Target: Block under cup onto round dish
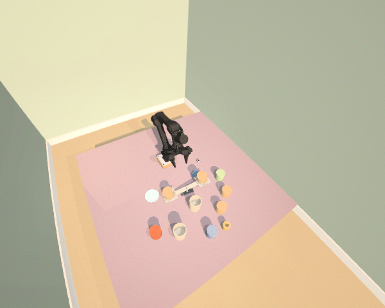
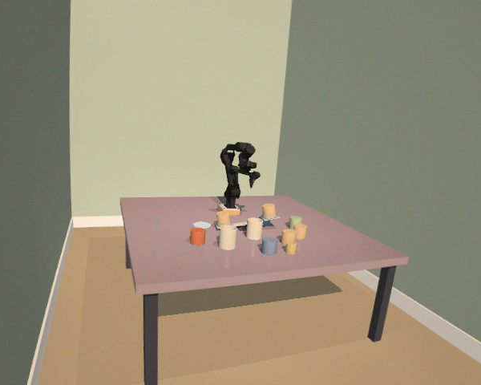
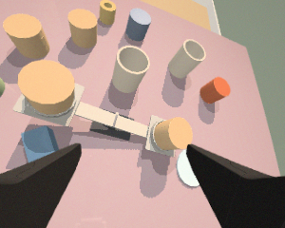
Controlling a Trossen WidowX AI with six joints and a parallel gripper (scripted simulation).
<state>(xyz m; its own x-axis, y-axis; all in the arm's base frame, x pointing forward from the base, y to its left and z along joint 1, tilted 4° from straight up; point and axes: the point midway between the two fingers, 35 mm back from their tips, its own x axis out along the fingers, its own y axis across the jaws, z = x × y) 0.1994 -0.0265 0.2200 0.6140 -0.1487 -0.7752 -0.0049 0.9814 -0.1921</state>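
Now: the pale green block 50 mm ahead of my gripper tip, 130 mm to the right of it and 180 mm below it. Round my gripper tip: blue block (20 mm ahead, 140 mm to the left, 200 mm below); then round dish (30 mm behind, 230 mm to the right, 220 mm below); then green cup (130 mm ahead, 260 mm to the left, 190 mm below).
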